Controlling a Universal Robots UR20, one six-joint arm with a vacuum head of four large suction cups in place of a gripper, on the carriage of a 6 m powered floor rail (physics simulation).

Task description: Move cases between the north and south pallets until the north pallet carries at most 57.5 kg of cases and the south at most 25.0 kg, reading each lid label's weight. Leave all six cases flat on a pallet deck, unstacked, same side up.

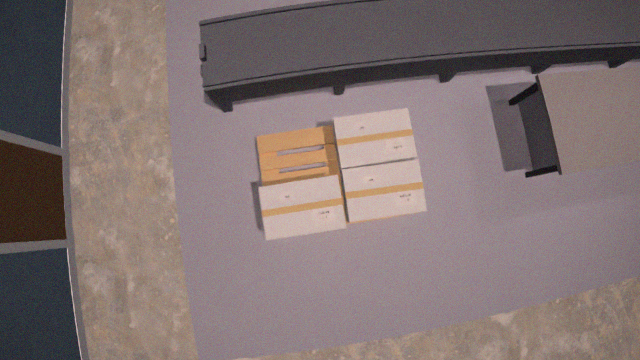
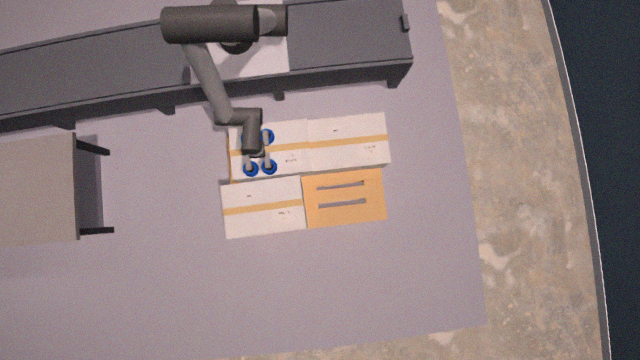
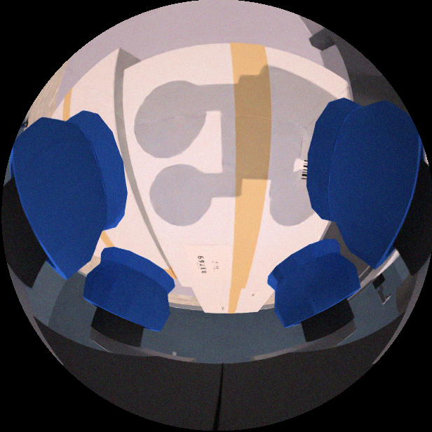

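Three white cases (image 1: 370, 150) (image 1: 382, 200) (image 1: 295, 225) with tan tape lie flat on the north pallet (image 1: 290, 141), whose back-left quarter is bare. Three more lie flat on the south pallet (image 2: 345, 195): a back-left case (image 2: 285, 135) (image 3: 220, 220), a back-right case (image 2: 340, 155) and a front-left case (image 2: 255, 220) (image 3: 95, 95). The south pallet's front-right quarter is bare. My suction head (image 2: 258, 152) (image 3: 216, 200) is open and empty above the back-left south case, its shadow on the lid. That lid's label (image 3: 207, 265) shows a code; its weight is too small to read.
The floor rail (image 1: 400, 30) (image 2: 345, 35) runs behind both pallets, with my arm's carriage plate (image 2: 275, 55) on it near the south pallet. A beige table (image 1: 595, 120) (image 2: 35, 190) stands right of the north pallet and left of the south pallet.
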